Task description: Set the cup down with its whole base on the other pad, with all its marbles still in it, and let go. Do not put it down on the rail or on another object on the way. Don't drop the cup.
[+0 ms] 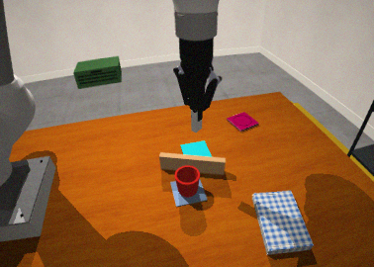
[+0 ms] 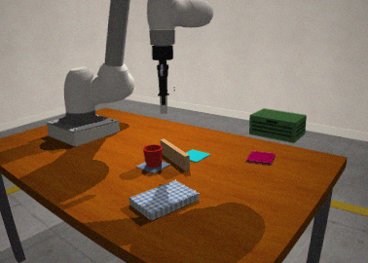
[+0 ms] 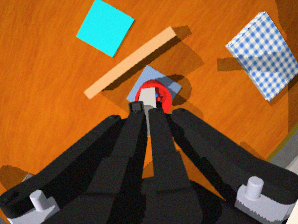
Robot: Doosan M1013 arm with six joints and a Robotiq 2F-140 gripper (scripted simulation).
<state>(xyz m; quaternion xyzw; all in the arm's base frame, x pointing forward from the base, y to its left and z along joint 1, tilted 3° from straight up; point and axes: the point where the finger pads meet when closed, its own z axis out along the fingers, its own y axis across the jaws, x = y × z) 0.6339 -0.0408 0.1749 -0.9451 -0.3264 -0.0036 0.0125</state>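
The red cup is 220 mm below my hand, 40 mm behind it and 30 mm to the right of it. Also, from my hand: pad: 250 mm below, 40 mm to the right, 40 mm behind; then wooden rail: 220 mm below, 50 mm to the left; then blue checked box: 230 mm below, 220 mm to the right, 180 mm ahead.
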